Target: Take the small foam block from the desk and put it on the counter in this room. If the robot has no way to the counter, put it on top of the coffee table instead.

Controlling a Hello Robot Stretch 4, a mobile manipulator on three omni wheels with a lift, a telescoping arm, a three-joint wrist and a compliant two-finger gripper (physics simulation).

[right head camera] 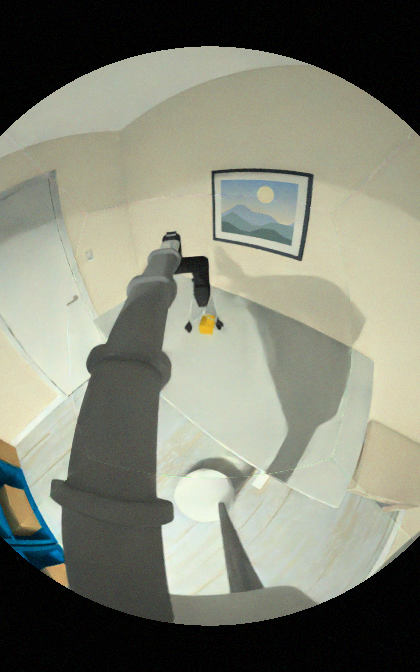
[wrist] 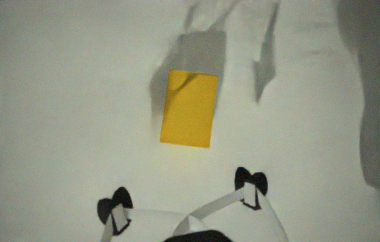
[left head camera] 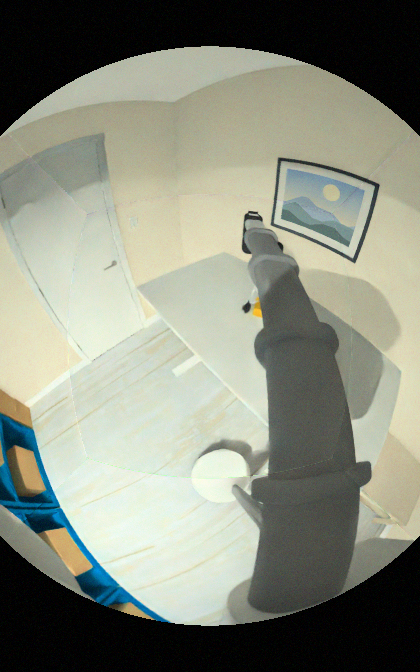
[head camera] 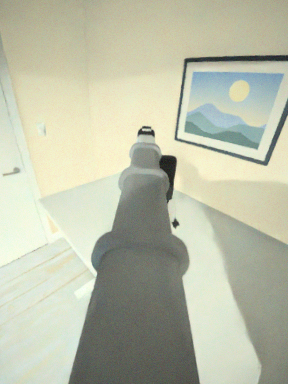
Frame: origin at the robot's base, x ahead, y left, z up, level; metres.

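Seen in the pictures: gripper, between the fingertips: [wrist: 183,190].
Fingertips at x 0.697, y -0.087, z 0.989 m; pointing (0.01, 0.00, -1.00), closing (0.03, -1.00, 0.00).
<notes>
A point is followed by its place in that frame.
The small foam block [left head camera: 257,308] [right head camera: 206,326] [wrist: 189,110] @(z 0.968, x 0.786, y -0.106 m) is a yellow block lying on the pale desk [head camera: 85,205] @(z 0.923, x 0.920, y 0.326 m) [left head camera: 200,310] [right head camera: 225,380] [wrist: 75,115] @(z 0.923, x 0.803, y 0.047 m). In the left head view the arm partly covers it. My gripper [right head camera: 204,325] [wrist: 183,190] @(z 0.989, x 0.697, y -0.087 m) is open and empty, pointing down over the desk. In the wrist view the block lies beyond the fingertips, between their sideways limits, with a gap to them and a thin shadow across its top. In the head view the arm hides the block. I cannot make out a counter or a coffee table.
A white round stool [left head camera: 220,475] [right head camera: 202,495] stands before the desk. A blue shelf unit [left head camera: 37,506] with brown boxes is at the left. A door [left head camera: 100,280] and a framed picture [head camera: 230,110] @(z 1.465, x 1.033, y -0.410 m) [left head camera: 325,207] [right head camera: 262,212] are beyond. A beige piece of furniture [right head camera: 390,465] stands at the right.
</notes>
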